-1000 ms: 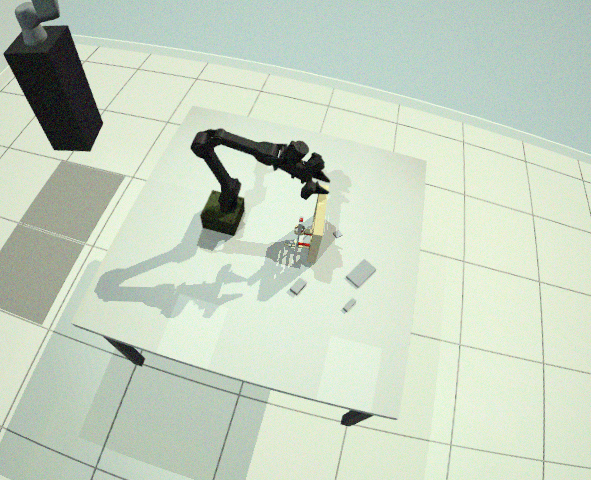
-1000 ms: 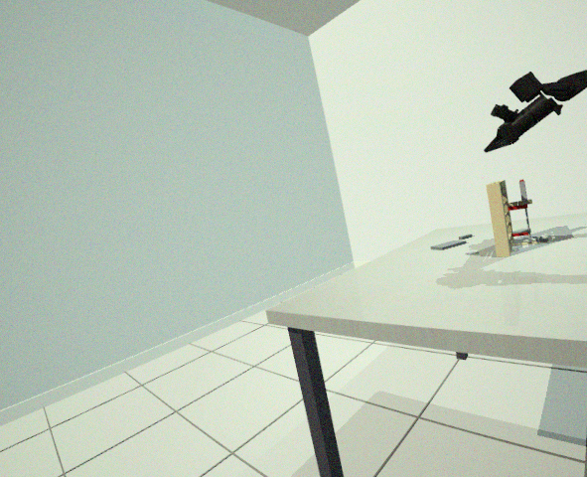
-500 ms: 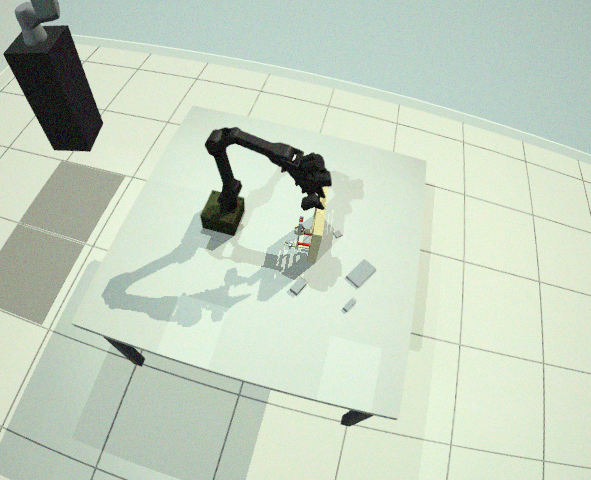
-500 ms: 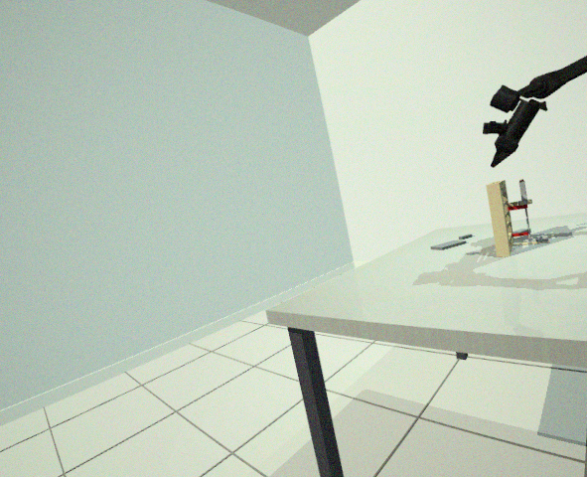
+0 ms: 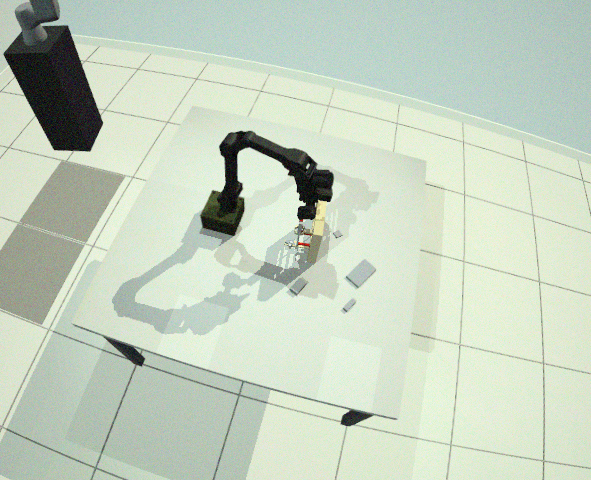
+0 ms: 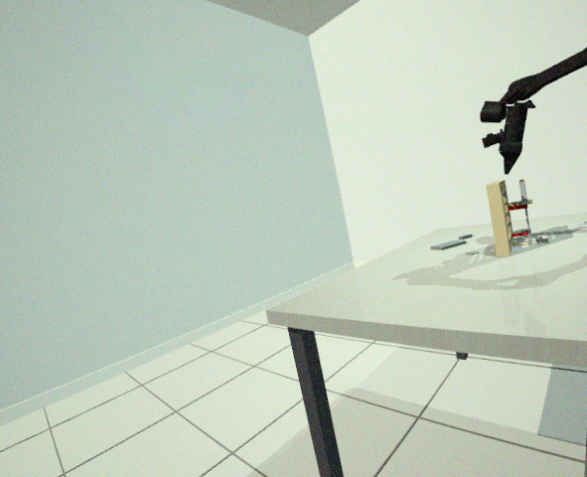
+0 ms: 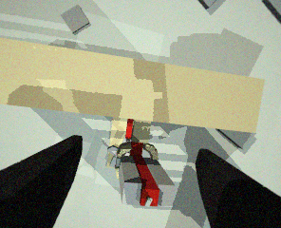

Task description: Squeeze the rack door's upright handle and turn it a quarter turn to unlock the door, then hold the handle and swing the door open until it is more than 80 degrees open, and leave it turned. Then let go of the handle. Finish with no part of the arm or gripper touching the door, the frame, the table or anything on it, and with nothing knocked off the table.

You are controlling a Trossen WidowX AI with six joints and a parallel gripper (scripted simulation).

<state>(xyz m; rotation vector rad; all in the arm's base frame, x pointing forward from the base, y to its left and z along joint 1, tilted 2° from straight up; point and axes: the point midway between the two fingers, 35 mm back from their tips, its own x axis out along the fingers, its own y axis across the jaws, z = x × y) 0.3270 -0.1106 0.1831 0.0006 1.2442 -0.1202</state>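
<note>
The upright handle is 11 cm below my gripper tip, 5 cm behind it and 1 cm to the right of it.
</note>
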